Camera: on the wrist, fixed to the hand. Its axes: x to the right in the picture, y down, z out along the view.
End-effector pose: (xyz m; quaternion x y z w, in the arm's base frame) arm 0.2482 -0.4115 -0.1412 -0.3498 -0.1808 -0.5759 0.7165
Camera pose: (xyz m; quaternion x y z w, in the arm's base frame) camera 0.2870 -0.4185 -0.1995 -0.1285 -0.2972 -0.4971 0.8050
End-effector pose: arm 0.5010 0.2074 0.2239 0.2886 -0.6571 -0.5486 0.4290
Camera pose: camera 0.5515 0.2207 0.2711 0.3940 -0.7742 -0.3288 0.3704
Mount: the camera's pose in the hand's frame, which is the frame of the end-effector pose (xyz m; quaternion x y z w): -0.0232 0.0534 -0.0396 0.2708 0.0325 0.0267 0.9617
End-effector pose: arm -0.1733 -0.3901 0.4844 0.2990 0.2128 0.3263 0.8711
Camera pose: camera -0.2354 -0.3586 0.4948 0.5185 0.3133 0.2892 0.7412
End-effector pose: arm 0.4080 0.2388 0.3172 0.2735 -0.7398 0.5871 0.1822
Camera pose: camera 0.3911 0.2902 0.2721 0.2735 -0.5539 0.7787 0.1095
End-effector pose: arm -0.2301 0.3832 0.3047 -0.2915 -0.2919 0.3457 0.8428
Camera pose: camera -0.2384 0.3858 0.2348 -0.0711 -0.1519 0.4245 0.8897
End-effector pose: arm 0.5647 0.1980 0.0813 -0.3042 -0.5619 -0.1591 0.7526
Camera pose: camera 0.6180 0.2112 0.0373 -0.0986 -0.5509 0.0094 0.8287
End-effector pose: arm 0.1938 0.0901 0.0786 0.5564 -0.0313 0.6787 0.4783
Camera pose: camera 0.1268 0.0697 0.0715 0.6417 0.1544 0.6921 0.2922
